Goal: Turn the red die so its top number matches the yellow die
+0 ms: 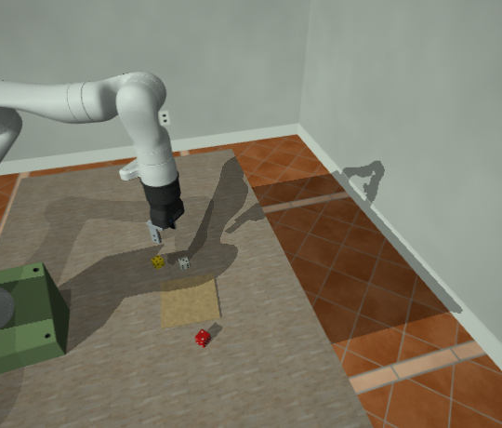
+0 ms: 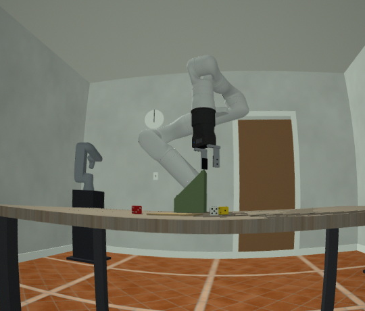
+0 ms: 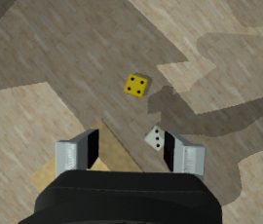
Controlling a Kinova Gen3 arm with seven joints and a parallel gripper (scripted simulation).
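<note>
Right now the red die is 220 mm to the right of my hand, 150 mm below it and 50 mm ahead of it. From my hand the other things lie so: tan mat 160 mm below, 100 mm to the right, 30 mm ahead; then white die 150 mm below, 30 mm ahead, 20 mm to the left; then yellow die 150 mm below, 40 mm to the left, 40 mm behind.
</note>
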